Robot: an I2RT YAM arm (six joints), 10 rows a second.
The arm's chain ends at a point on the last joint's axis. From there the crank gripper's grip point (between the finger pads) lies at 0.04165 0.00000 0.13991 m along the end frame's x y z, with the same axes.
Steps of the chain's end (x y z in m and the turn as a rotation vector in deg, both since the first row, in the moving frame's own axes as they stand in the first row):
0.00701, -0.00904, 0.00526, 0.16, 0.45, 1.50
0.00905, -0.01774, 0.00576, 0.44, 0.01, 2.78
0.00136, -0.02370, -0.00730, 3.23, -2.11, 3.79
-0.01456, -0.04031, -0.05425, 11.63, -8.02, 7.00
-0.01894, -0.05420, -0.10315, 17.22, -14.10, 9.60
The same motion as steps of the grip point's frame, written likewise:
0.00810, -0.00833, 0.00493, 0.16, 0.45, 1.50
0.00905, -0.01679, 0.00576, 0.44, 0.01, 2.78
-0.00364, -0.02904, -0.00601, 3.23, -2.11, 3.79
-0.03289, -0.06510, -0.05221, 11.63, -8.02, 7.00
-0.05070, -0.09259, -0.10257, 17.22, -14.10, 9.60

